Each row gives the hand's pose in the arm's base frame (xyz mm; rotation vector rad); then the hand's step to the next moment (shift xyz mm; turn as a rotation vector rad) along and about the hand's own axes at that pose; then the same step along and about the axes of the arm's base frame.
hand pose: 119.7 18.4 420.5 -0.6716 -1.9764 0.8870
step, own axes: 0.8 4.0 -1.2 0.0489 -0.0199 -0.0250
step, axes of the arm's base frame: 1.1 3.4 -2.3 -0.0054 0.0317 0.0488
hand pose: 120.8 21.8 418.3 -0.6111 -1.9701 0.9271
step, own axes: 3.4 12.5 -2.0 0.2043 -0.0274 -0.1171
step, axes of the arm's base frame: 0.8 10.7 -7.5 -0.0078 0.1708 0.1642
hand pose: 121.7 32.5 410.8 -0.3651 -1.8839 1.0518
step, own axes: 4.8 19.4 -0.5 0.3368 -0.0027 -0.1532
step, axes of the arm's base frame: -5.4 14.7 -12.4 -0.0528 0.2860 0.2287
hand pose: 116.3 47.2 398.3 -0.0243 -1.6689 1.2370
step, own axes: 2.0 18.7 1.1 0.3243 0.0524 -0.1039
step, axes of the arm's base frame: -11.2 9.1 -12.0 -0.1098 0.2709 0.1824
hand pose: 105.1 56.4 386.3 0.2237 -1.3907 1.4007
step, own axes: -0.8 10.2 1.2 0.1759 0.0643 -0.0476
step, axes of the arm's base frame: -8.0 1.5 -6.3 -0.0913 0.1502 0.0803
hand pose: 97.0 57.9 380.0 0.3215 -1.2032 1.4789
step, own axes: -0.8 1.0 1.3 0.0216 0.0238 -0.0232
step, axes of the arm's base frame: -1.1 -1.3 -0.5 -0.0177 0.0350 -0.0055
